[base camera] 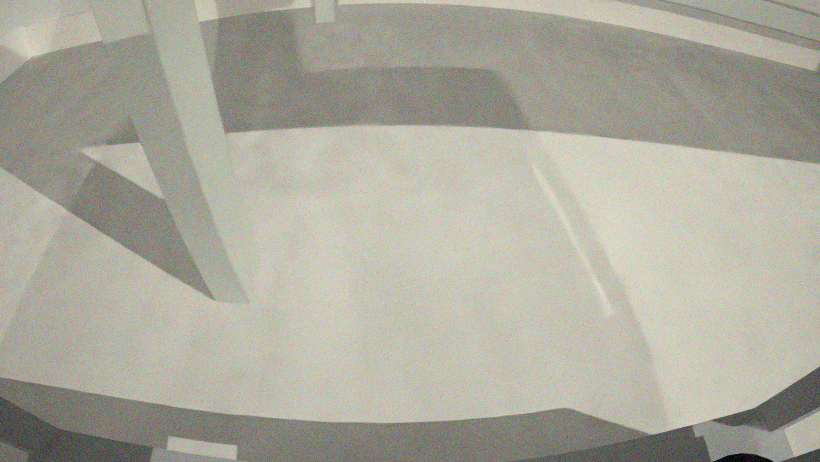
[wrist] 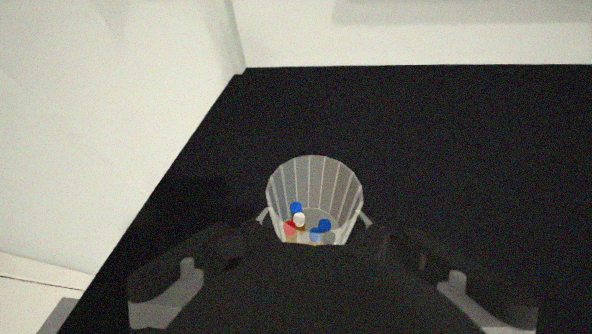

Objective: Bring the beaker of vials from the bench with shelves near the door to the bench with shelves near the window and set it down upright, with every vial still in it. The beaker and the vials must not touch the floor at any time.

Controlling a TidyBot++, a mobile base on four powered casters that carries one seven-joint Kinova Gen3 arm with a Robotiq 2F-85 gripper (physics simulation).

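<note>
The clear beaker (wrist: pixel 314 182) stands upright on the black bench top (wrist: pixel 440 135), low in the middle of the wrist view. Several vials show inside it: a red-capped vial (wrist: pixel 289 228), a white-capped vial (wrist: pixel 299 219) and blue-capped vials (wrist: pixel 296 208) (wrist: pixel 324 225). My gripper (wrist: pixel 311 219) is shut on the beaker, with one fingertip against each side of its wall below the rim. The dark gripper body hides the beaker's lower front. The beaker and gripper do not show in the base camera view.
In the wrist view, a pale post (wrist: pixel 237 45) stands at the bench's far left corner, and a pale wall (wrist: pixel 400 45) runs behind the bench. In the base camera view, a pale bench leg (base camera: pixel 197 154) stands on the floor (base camera: pixel 430 258) at the left, ahead of the base.
</note>
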